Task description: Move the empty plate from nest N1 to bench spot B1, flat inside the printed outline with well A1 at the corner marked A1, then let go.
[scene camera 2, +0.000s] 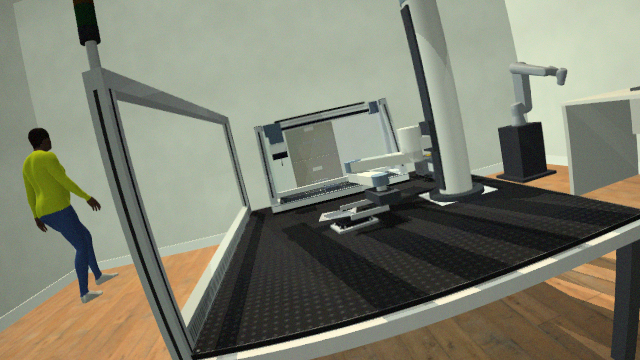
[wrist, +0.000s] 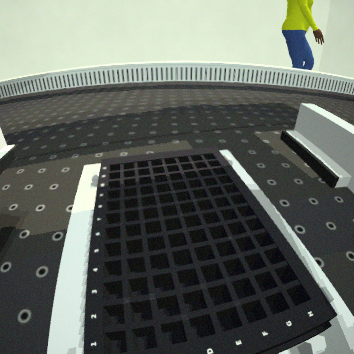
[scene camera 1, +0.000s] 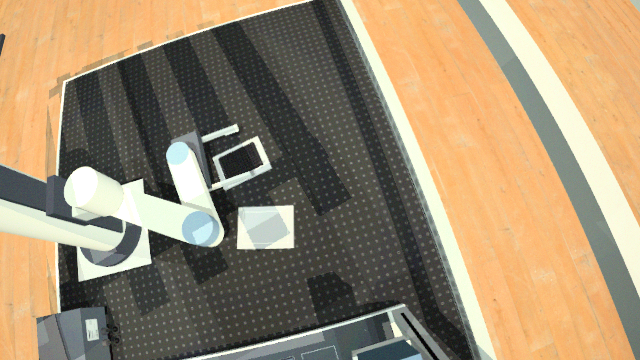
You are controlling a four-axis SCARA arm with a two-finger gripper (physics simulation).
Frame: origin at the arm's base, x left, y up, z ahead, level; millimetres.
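Where they show: gripper, fingertip midpoint: (scene camera 2: 345,212) (wrist: 148,121) (scene camera 1: 243,149); arm's base, origin of the base link: (scene camera 2: 456,193) (scene camera 1: 111,229).
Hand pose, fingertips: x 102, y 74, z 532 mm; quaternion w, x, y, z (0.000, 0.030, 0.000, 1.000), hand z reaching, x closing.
Things, the pixels of their centre, and the offset from my fingertips. "pt": a spot on its surface instead.
- black plate, body centre: (wrist: 180,224) (scene camera 1: 240,161) (scene camera 2: 353,220) dx -14, dy -42, dz -27 mm
- white nest N1, body centre: (wrist: 180,234) (scene camera 1: 241,162) (scene camera 2: 353,222) dx -15, dy -50, dz -26 mm
- bench spot B1, surface spot: (scene camera 1: 265,227) pt dx -237, dy -59, dz +4 mm
- dark grey box, surface spot: (scene camera 1: 75,332) pt dx -417, dy +54, dz -591 mm
The black plate (scene camera 1: 241,160) (wrist: 175,220) sits in the white nest N1 (scene camera 1: 264,156) (scene camera 2: 356,227) (wrist: 70,250). In the wrist view its row of numbers runs along the left and letters D to H show at the near edge; the near left corner is partly cut off. My gripper (scene camera 1: 243,152) (scene camera 2: 346,212) (wrist: 148,121) is open and empty, its fingers wide apart above the nest, one toward each long side of the plate, touching neither. The white sheet of bench spot B1 (scene camera 1: 265,227) (scene camera 2: 327,217) lies beside the nest, with no plate on it; its A1 mark is not legible.
The arm's column (scene camera 2: 445,100) stands on a white base plate. A framed machine (scene camera 1: 310,345) (scene camera 2: 265,170) stands along one bench side, and a dark grey box (scene camera 1: 75,332) near one corner. A glazed frame (scene camera 2: 105,150) borders the bench; a person (scene camera 2: 52,185) (wrist: 300,30) stands beyond it.
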